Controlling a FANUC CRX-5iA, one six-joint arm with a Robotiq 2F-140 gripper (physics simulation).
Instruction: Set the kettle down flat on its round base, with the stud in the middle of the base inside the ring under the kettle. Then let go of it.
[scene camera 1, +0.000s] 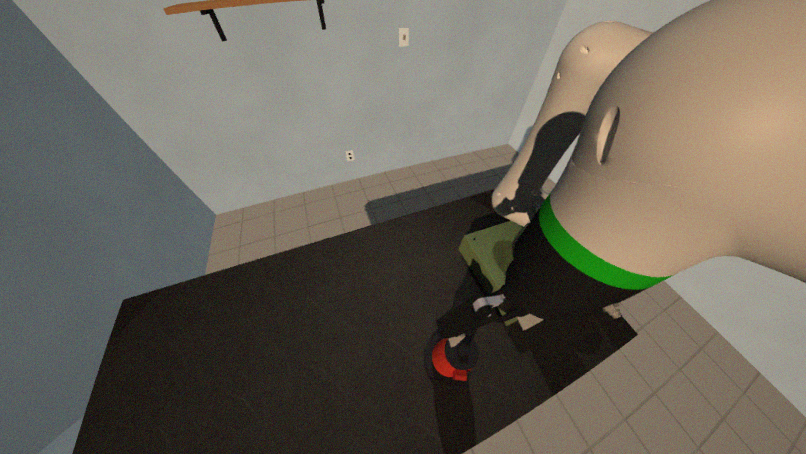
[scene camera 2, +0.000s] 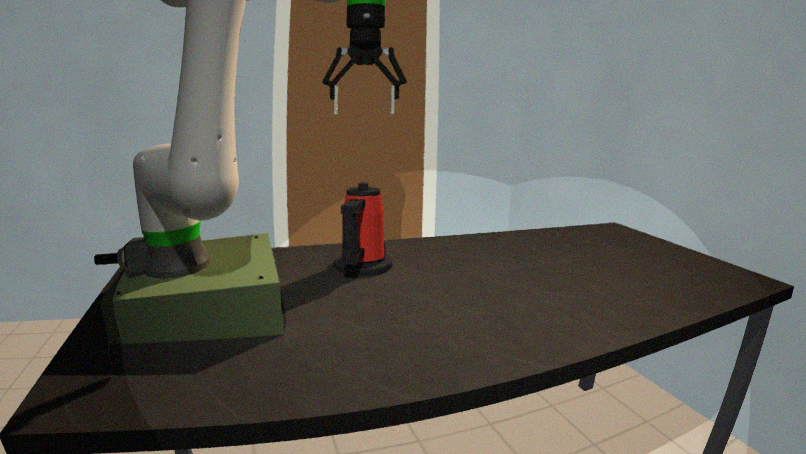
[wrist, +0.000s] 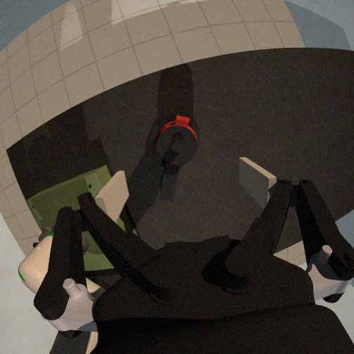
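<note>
The red kettle (scene camera 1: 442, 362) (scene camera 2: 373, 228) (wrist: 178, 145) with a dark lid and black handle (scene camera 2: 350, 234) stands upright on its dark round base (scene camera 2: 381, 267) on the table. It looks level and centred in the scene camera 2 view, with a rim of base showing around its foot. The stud and the ring are hidden under the kettle. My gripper (scene camera 1: 493, 331) (scene camera 2: 364, 107) (wrist: 183, 176) is open and empty. It points down, high above the kettle's lid, and does not touch it.
The dark table (scene camera 1: 270, 338) (scene camera 2: 507, 304) (wrist: 260, 100) carries the green mounting block (scene camera 1: 489, 253) (scene camera 2: 197, 310) (wrist: 60, 197) of the arm, to the left of the kettle in the scene camera 2 view. A brown door (scene camera 2: 315, 169) is behind the kettle. A wall shelf (scene camera 1: 242, 4) hangs at the back.
</note>
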